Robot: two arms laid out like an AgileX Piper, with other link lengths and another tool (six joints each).
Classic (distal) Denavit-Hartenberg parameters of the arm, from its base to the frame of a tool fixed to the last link. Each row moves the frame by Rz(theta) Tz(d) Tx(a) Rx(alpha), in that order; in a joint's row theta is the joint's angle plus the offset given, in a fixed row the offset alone. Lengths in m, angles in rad.
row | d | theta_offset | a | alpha
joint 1 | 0.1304 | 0.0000 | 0.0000 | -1.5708
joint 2 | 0.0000 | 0.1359 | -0.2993 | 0.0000
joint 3 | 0.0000 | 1.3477 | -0.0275 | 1.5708
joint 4 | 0.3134 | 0.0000 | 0.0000 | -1.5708
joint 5 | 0.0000 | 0.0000 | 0.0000 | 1.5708
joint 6 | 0.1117 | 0.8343 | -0.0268 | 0.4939
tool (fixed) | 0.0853 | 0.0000 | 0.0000 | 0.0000
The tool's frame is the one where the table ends.
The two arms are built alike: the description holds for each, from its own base.
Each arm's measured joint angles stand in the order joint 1, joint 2, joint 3, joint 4, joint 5, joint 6.
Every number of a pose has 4 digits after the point. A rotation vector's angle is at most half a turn.
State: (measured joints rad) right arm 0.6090 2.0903 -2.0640 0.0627 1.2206 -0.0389; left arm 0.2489 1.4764 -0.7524 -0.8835 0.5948 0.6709
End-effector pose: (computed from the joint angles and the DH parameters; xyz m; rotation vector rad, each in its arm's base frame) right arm 0.4793 0.2902 0.2363 0.3702 2.8898 -0.2569; left arm 0.3696 -0.0343 0.1346 0.9404 2.3364 -0.7910
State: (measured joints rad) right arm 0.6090 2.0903 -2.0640 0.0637 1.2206 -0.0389; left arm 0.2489 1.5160 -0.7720 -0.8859 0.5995 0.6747
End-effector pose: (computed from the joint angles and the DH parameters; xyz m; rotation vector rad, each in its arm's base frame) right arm 0.4792 0.2903 0.2363 0.3702 2.8905 -0.2558; left arm 0.3747 -0.0336 0.1274 0.9389 2.3476 -0.8141
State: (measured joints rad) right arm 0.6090 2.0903 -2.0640 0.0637 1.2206 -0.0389; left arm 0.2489 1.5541 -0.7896 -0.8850 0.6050 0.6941
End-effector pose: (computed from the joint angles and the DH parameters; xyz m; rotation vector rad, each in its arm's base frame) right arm 0.4792 0.2903 0.2363 0.3702 2.8905 -0.2558; left arm 0.3780 -0.0332 0.1191 0.9606 2.3576 -0.8299
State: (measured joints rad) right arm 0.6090 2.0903 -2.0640 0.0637 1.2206 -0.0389; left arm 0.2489 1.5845 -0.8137 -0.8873 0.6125 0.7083
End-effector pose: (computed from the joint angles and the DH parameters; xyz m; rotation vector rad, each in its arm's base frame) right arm 0.4792 0.2903 0.2363 0.3702 2.8905 -0.2558; left arm 0.3835 -0.0326 0.1159 0.9775 2.3567 -0.8395
